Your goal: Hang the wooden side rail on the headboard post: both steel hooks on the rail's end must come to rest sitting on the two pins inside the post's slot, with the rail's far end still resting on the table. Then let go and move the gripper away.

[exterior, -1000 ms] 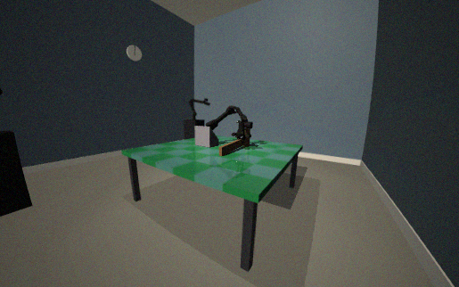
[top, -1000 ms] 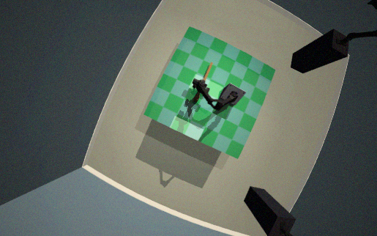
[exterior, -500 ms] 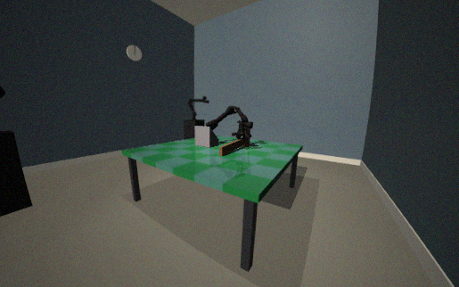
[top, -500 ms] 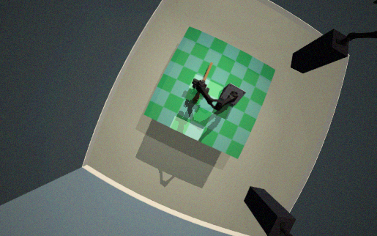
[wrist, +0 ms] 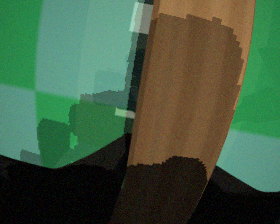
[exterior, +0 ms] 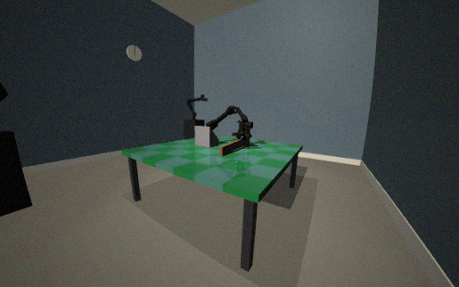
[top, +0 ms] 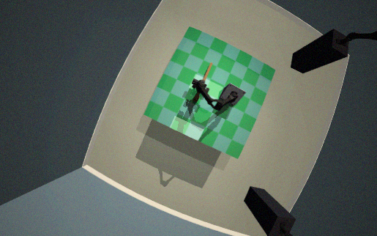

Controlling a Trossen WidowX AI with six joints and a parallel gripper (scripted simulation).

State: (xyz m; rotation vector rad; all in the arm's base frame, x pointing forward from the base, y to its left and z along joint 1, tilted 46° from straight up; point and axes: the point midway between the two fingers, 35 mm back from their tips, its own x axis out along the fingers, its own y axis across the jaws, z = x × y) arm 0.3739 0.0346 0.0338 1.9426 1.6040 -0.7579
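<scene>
The headboard post is 1 cm ahead of my gripper tip, 12 cm to the left of it and 4 cm above it.
</scene>
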